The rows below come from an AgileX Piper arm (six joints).
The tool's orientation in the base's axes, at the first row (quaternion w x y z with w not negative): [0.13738 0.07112 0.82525 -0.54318]
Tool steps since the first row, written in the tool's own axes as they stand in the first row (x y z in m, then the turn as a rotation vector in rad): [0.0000 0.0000 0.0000 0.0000 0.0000 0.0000]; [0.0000 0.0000 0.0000 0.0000 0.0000 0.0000]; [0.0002 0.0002 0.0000 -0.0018 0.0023 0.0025]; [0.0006 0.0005 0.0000 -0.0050 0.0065 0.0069]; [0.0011 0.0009 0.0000 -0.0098 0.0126 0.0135]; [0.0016 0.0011 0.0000 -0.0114 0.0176 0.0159]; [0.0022 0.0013 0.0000 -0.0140 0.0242 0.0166]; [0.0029 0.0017 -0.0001 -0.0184 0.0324 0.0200]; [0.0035 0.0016 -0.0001 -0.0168 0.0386 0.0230]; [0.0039 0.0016 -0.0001 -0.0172 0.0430 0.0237]
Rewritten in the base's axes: [0.0000 0.0000 0.0000 0.0000 0.0000 0.0000]; [0.0000 0.0000 0.0000 0.0000 0.0000 0.0000]; [-0.0001 0.0001 -0.0002 0.0027 -0.0013 -0.0024]; [-0.0004 0.0002 -0.0006 0.0075 -0.0036 -0.0067]; [-0.0008 0.0003 -0.0011 0.0147 -0.0070 -0.0131]; [-0.0012 0.0004 -0.0015 0.0179 -0.0072 -0.0179]; [-0.0017 0.0004 -0.0018 0.0223 -0.0051 -0.0231]; [-0.0023 0.0007 -0.0023 0.0291 -0.0048 -0.0303]; [-0.0029 0.0006 -0.0024 0.0297 -0.0051 -0.0373]; [-0.0033 0.0006 -0.0026 0.0314 -0.0040 -0.0413]
